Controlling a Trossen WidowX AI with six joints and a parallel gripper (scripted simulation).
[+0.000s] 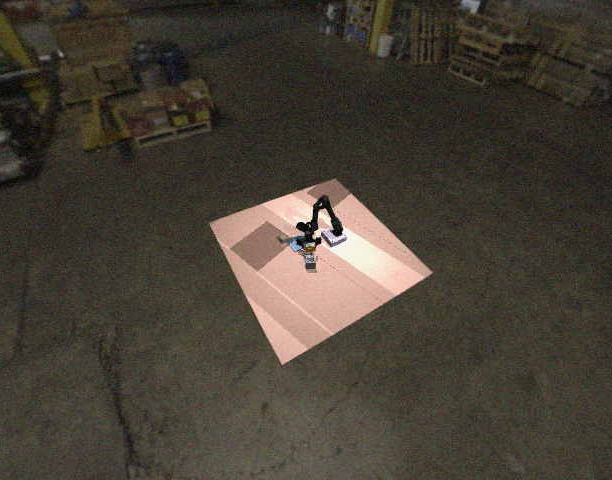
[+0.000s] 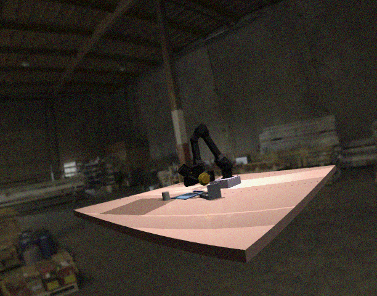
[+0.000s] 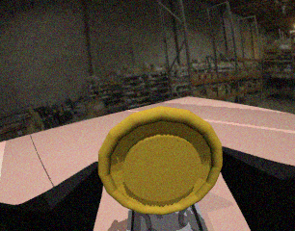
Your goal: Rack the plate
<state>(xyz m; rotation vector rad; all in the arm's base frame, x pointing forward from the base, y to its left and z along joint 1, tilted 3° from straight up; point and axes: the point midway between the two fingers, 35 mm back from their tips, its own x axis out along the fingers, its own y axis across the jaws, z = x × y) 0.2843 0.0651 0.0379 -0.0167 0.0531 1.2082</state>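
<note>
Right now my gripper tip is 80 mm above the dish rack, 30 mm to the right of it and 10 mm short of it. Round my gripper tip: blue spoon 200 mm to the right, 100 mm below, 100 mm behind; then blue mat 170 mm to the right, 100 mm below, 10 mm ahead; then yellow plate 10 mm to the right.
</note>
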